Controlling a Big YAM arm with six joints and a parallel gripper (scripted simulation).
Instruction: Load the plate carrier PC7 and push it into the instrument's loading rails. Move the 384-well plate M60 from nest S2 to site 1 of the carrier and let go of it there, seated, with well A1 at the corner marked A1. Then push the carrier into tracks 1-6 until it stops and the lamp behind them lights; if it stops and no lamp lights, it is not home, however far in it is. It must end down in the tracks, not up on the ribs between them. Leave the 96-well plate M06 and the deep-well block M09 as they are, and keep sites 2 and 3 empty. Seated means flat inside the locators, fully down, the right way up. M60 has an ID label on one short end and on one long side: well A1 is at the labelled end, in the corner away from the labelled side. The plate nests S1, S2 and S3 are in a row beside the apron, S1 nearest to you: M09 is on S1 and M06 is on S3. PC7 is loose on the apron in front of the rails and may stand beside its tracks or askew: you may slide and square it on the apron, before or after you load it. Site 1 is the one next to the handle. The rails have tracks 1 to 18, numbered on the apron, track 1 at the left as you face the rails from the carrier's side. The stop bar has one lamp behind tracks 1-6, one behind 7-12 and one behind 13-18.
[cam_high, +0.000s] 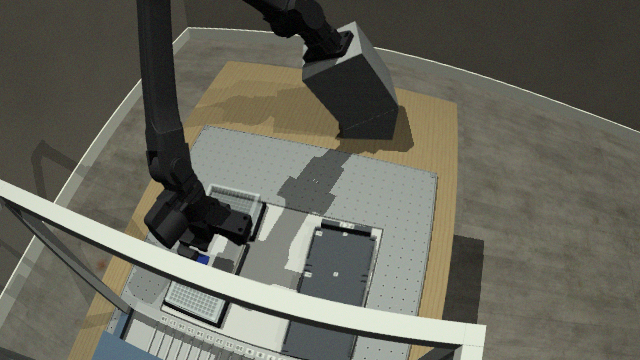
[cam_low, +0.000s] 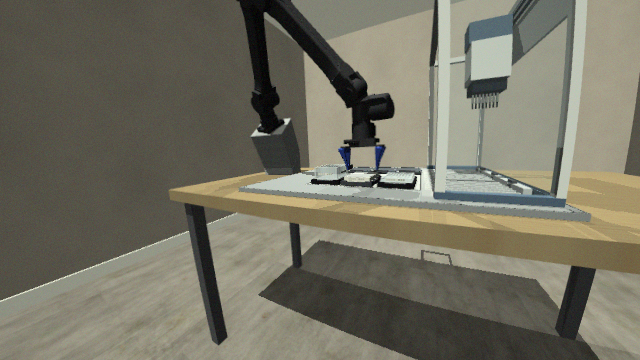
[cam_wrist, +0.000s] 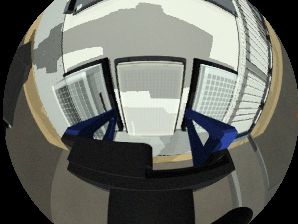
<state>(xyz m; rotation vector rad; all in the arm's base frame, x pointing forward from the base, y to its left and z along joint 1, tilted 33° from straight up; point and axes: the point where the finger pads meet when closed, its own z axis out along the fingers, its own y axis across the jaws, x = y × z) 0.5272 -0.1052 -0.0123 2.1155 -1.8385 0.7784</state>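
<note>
My gripper is now 4 cm above the nest S2. The rest, counted from my hand: white frame bar: 42 cm above, 20 cm ahead, 15 cm to the left; then dark carrier PC7: 27 cm to the left, 3 cm below, 1 cm behind.
</note>
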